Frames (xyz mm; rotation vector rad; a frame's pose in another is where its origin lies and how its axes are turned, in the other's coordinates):
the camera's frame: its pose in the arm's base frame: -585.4 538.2 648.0 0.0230 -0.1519 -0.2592
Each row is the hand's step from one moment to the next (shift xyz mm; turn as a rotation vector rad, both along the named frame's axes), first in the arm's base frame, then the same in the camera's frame.
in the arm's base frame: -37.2 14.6 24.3 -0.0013 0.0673 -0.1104
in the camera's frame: -35.7 5.7 29.6 -0.0347 0.0601 -0.1091
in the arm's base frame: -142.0 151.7 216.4 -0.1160 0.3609 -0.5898
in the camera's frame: -142.9 119.7 235.1 -0.2901 0.2945 -0.5663
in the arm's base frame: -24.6 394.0 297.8 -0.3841 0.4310 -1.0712
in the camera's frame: -81.1 387.1 296.8 -0.6348 0.2739 -1.0014
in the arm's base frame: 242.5 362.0 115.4 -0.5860 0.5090 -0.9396
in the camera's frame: 155.5 416.2 75.9 -0.8284 0.3037 -0.8408
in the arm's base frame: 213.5 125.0 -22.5 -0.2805 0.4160 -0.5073
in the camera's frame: 168.5 174.0 -55.2 -0.4493 0.3095 -0.4599
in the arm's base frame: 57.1 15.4 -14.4 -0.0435 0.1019 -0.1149
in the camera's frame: 48.5 28.8 -23.0 -0.0846 0.0826 -0.1072
